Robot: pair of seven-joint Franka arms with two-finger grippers.
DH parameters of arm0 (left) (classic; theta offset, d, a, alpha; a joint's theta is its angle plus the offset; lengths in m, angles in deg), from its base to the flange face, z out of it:
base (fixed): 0 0 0 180
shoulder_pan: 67.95 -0.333 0 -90
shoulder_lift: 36.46 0 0 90
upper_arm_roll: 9.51 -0.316 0.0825 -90
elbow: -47.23 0 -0.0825 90
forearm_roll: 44.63 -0.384 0 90
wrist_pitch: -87.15 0 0.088 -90
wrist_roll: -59.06 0.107 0 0
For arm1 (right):
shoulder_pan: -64.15 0.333 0 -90
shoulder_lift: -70.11 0 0 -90
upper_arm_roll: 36.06 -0.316 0.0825 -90
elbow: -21.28 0 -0.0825 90
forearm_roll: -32.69 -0.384 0 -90
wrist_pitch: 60.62 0 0.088 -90
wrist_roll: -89.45 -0.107 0 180
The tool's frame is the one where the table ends.
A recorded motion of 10 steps. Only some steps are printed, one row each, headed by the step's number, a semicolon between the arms.
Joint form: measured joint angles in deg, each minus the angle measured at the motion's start. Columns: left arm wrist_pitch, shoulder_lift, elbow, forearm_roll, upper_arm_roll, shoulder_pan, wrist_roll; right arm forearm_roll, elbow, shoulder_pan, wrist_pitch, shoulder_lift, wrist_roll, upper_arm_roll.
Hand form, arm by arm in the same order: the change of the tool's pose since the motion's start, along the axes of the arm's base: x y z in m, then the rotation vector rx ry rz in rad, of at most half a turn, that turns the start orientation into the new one. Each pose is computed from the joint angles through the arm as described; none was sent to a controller.
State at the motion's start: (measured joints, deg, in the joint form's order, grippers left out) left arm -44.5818 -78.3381 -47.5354 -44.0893 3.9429 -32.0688 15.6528; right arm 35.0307 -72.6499 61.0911 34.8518 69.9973 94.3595 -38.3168
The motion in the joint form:
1: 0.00 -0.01 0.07 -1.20 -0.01 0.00 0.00; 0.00 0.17 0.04 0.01 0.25 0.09 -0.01
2: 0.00 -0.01 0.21 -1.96 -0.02 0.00 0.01; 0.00 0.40 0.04 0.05 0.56 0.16 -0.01
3: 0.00 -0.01 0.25 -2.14 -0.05 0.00 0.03; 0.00 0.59 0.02 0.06 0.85 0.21 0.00
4: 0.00 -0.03 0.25 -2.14 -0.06 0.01 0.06; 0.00 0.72 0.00 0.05 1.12 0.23 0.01
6: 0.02 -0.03 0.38 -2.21 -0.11 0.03 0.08; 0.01 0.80 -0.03 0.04 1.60 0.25 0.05
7: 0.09 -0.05 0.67 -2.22 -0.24 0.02 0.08; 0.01 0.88 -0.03 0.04 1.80 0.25 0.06
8: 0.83 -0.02 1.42 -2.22 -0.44 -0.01 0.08; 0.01 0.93 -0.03 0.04 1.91 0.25 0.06
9: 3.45 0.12 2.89 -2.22 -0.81 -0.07 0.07; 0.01 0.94 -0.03 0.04 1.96 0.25 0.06
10: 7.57 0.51 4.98 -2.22 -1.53 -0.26 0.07; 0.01 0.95 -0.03 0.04 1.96 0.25 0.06
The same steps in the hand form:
1: 0.0007 0.0002 0.0003 0.0078 -0.0129 -0.0145; 0.0013 0.0004 -0.0010 0.0001 0.0013 0.0024
2: 0.0017 -0.0001 0.0012 0.0115 -0.0223 -0.0236; 0.0030 0.0003 -0.0021 0.0003 0.0020 0.0037
3: 0.0021 0.0001 0.0014 0.0125 -0.0248 -0.0256; 0.0046 0.0000 -0.0033 0.0005 0.0036 0.0041
4: 0.0021 0.0001 0.0012 0.0128 -0.0247 -0.0262; 0.0059 -0.0004 -0.0049 0.0008 0.0062 0.0039
6: 0.0029 -0.0001 0.0020 0.0123 -0.0271 -0.0268; 0.0081 -0.0012 -0.0090 0.0010 0.0134 0.0030
7: 0.0052 0.0001 0.0035 0.0112 -0.0304 -0.0244; 0.0091 -0.0014 -0.0104 0.0012 0.0155 0.0028
8: 0.0095 0.0002 0.0078 0.0130 -0.0325 -0.0210; 0.0096 -0.0014 -0.0110 0.0013 0.0165 0.0028
9: 0.0160 0.0020 0.0158 0.0299 -0.0234 -0.0173; 0.0099 -0.0014 -0.0114 0.0013 0.0172 0.0028
10: 0.0269 0.0074 0.0289 0.0586 -0.0095 -0.0085; 0.0099 -0.0014 -0.0114 0.0013 0.0171 0.0028

